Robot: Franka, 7 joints.
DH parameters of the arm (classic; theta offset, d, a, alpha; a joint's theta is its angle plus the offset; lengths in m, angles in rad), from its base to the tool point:
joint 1: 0 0.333 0 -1.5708
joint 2: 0 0 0 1.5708
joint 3: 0 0.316 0.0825 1.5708
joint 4: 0 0 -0.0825 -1.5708
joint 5: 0 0.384 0 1.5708
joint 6: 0 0 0.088 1.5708
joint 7: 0 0.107 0 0
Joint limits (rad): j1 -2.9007..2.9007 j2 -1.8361..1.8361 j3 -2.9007..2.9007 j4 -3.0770..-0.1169 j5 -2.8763..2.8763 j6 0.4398..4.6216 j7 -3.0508..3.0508
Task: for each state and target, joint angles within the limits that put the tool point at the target. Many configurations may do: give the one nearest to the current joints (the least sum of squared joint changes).
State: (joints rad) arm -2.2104 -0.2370 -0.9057 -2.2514 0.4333 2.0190 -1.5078
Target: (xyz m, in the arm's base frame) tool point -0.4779 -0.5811 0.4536
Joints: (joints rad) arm -1.8928 0.6010 -0.4928 -1.3604 0.4525 2.3790 -1.5078
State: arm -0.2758 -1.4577 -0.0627 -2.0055 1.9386 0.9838 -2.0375
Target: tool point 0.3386 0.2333 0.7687
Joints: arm -0.3840 -0.5834 0.4619 -2.0278 1.9692 1.3141 -2.0375
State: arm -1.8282 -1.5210 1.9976 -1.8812 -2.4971 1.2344 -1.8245
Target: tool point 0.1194 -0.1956 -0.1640
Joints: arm -2.4321 -1.8361 2.8065 -2.3749 -2.6165 1.5922 -1.8245
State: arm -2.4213 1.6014 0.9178 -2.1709 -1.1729 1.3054 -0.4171
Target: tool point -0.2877 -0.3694 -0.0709
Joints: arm -2.7529 1.3293 0.6698 -1.7261 -1.3165 1.3233 -0.4171
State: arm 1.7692 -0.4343 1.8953 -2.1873 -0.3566 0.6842 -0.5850
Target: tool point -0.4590 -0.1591 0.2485
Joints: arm 1.3680 -0.8999 2.1521 -1.8922 -0.3448 1.1657 -0.5850
